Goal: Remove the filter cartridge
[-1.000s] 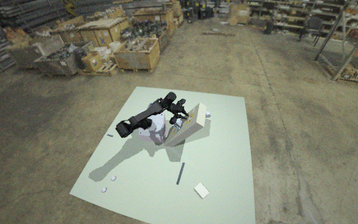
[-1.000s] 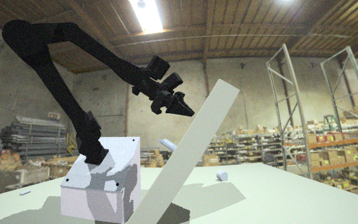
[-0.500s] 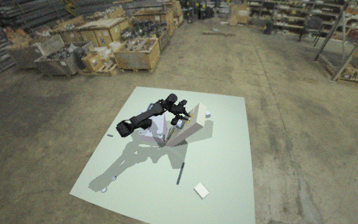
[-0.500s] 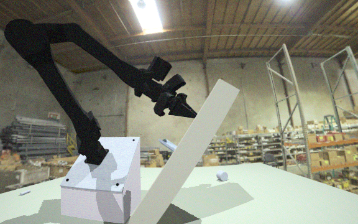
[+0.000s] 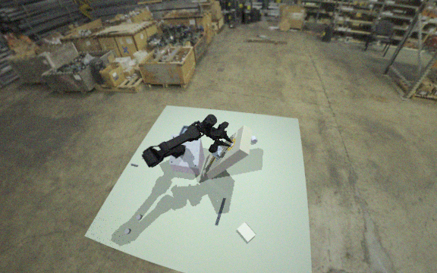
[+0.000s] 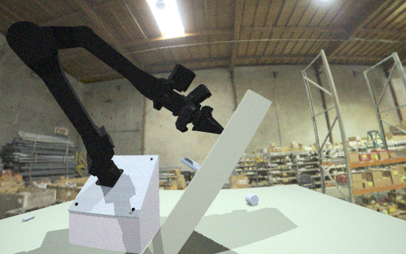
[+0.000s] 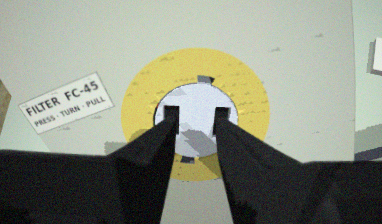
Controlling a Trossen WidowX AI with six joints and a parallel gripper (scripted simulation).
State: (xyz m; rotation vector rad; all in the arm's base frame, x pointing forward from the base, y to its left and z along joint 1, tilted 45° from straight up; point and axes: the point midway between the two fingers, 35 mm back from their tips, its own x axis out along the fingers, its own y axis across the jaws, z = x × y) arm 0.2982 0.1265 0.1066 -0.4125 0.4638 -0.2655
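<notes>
My gripper tip is 2 cm short of the round filter cartridge and 1 cm above it. Round my gripper tip: grey-blue tray: 42 cm behind, 26 cm to the left, 28 cm below.
</notes>
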